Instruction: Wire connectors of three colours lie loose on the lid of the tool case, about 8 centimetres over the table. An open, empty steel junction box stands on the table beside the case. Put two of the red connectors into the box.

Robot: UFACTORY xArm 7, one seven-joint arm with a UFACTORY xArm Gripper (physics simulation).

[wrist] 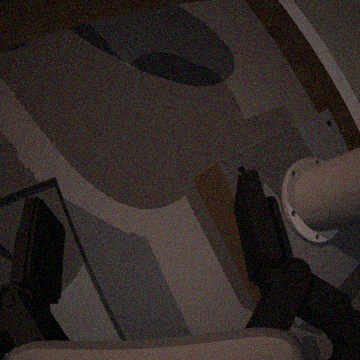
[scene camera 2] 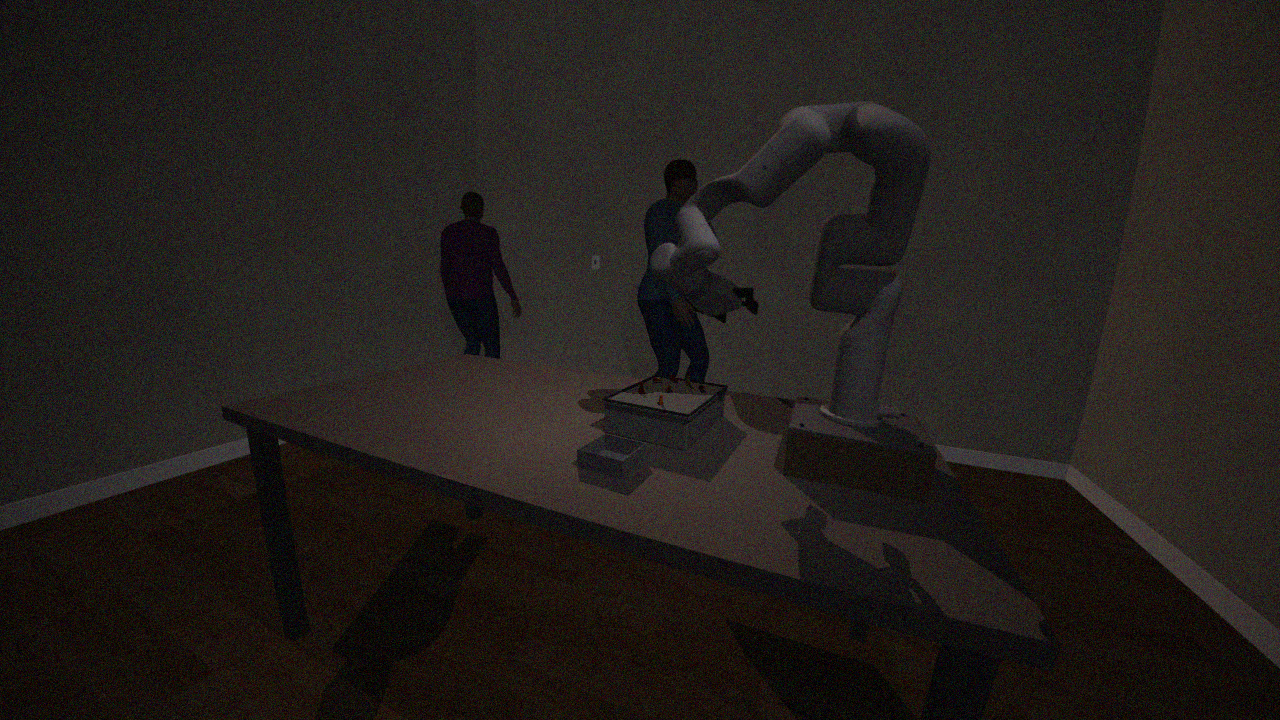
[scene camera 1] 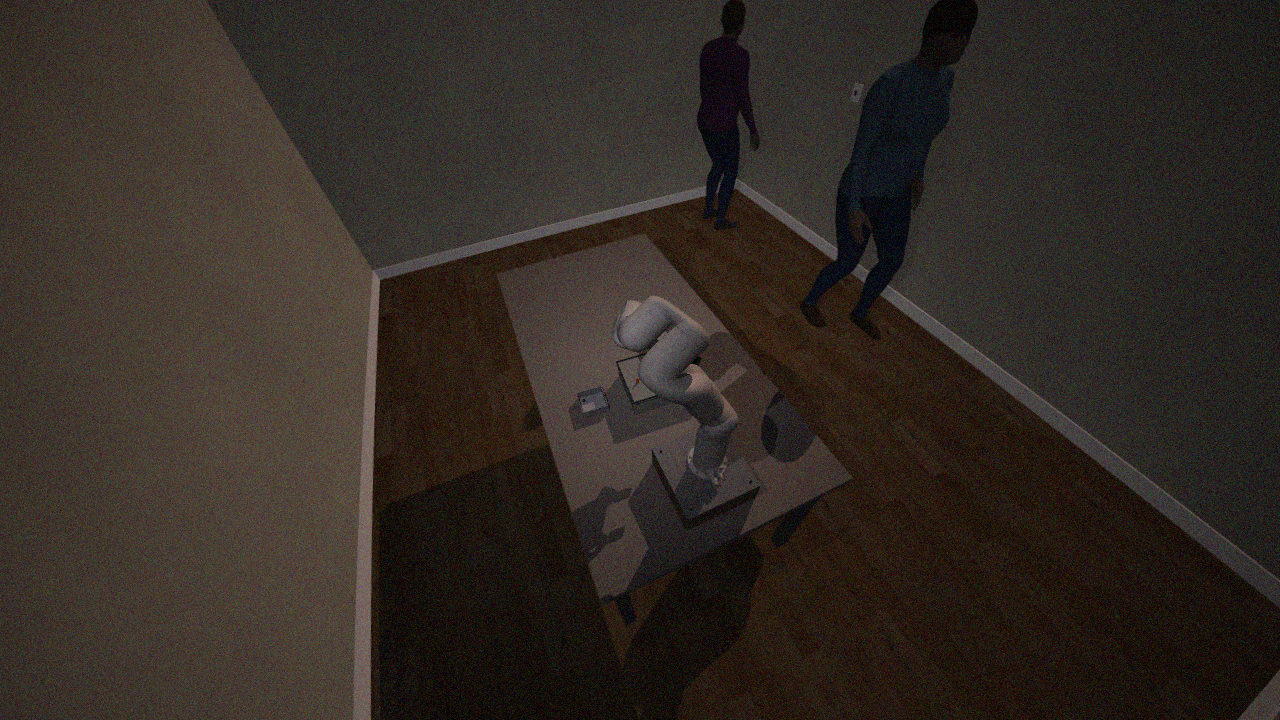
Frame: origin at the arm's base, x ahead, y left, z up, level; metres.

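Seen in the pictures: gripper, fingertip midpoint: (wrist: 140, 201) (scene camera 2: 740, 313); arm's base at its link origin: (wrist: 313, 199) (scene camera 2: 849, 417) (scene camera 1: 707, 461).
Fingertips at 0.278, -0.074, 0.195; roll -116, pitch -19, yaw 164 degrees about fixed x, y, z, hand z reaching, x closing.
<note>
Pixels of each thing's top centre, then the offset from my fingertips to it, as dx, dy, dz. Level surfaces: height alone.
- tool case at its top centre: (wrist: 17, 333) (scene camera 2: 668, 391) (scene camera 1: 660, 369) +0.150, +0.078, -0.206
- open steel junction box at its top centre: (scene camera 2: 612, 446) (scene camera 1: 592, 398) +0.139, +0.363, -0.254
- table at its surface level: dz -0.292
The tool case (scene camera 1: 629, 370) (scene camera 2: 642, 426) (wrist: 86, 310) stands on the table. Several small reddish and orange connectors lie spread on its lid, such as one connector (scene camera 2: 660, 400) near the front edge and another connector (scene camera 2: 641, 389) at the left; an orange connector (scene camera 1: 637, 382) shows in scene camera 1. The dim light hides their exact colours. The open steel junction box (scene camera 2: 601, 464) (scene camera 1: 594, 410) stands beside the case; I can make out no connector in it. My gripper (scene camera 2: 739, 313) (wrist: 140, 201) is open and empty, tilted high above the case. The arm hides it in scene camera 1.
The arm's base stands on a raised block (scene camera 1: 706, 494) (scene camera 2: 854, 463) at one end of the table (scene camera 1: 572, 304) (scene camera 2: 402, 402). The case is between the junction box and the table's far side in scene camera 2. Two people (scene camera 1: 726, 98) (scene camera 1: 899, 134) stand beyond the table.
</note>
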